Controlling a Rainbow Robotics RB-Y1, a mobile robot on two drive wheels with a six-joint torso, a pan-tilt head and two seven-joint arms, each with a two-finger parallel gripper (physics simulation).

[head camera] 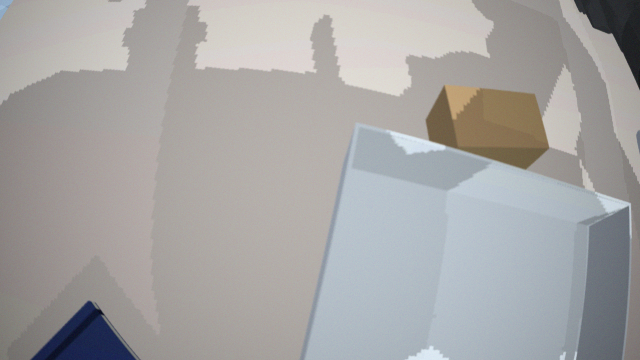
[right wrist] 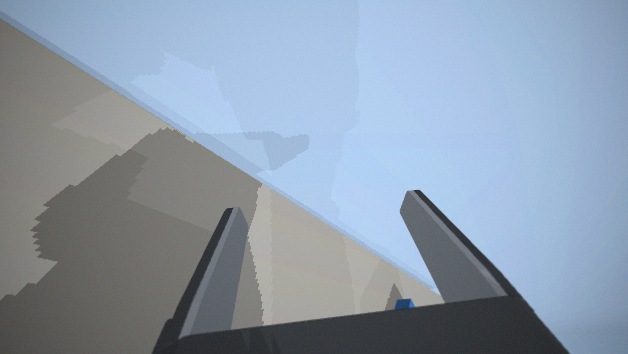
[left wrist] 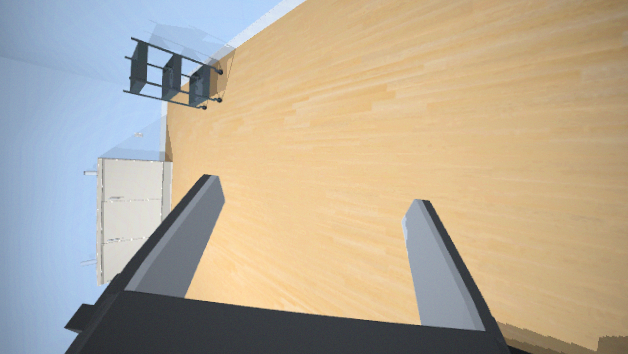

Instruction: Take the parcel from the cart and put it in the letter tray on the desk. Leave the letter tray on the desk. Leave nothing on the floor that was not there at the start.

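Frame: origin at the robot's base, x ahead, y up, z right, level; metres.
Where they show: left gripper, fingertip midpoint: (left wrist: 315,199); right gripper, fingertip midpoint: (right wrist: 325,208).
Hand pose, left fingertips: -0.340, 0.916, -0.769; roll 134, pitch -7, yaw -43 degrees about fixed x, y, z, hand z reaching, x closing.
Note:
After its pixels a point has its place, as x, y, z.
The letter tray (head camera: 510,280) {0.336, 0.954, 0.172}, pale grey-blue and empty where it shows, stands on the desk (head camera: 240,200) {0.388, 0.951, -0.048} (right wrist: 300,240) {0.680, 0.951, 0.391} at the lower right of the head view. A brown box (head camera: 505,120) {0.450, 1.011, 0.143}, which looks like the parcel, sits on the desk just behind the tray's far wall, outside it. My right gripper (right wrist: 325,208) {0.638, 1.089, 0.287} is open and empty, above the desk by the wall; dark parts of the right arm show at the head view's top right corner. My left gripper (left wrist: 315,199) {-0.340, 0.916, -0.769} is open and empty, with wooden floor behind its fingers.
A dark three-shelf cart (left wrist: 139,67) {-2.527, 0.716, -1.772} on wheels stands by the wall, far off in the left wrist view. A white cabinet (left wrist: 132,180) {-4.379, 0.535, -0.849} stands near it. A dark blue book-like object (head camera: 90,335) {0.257, 0.964, -0.162} lies at the head view's lower left. A small blue thing (right wrist: 404,304) {0.612, 0.970, 0.665} shows beyond the right gripper's body.

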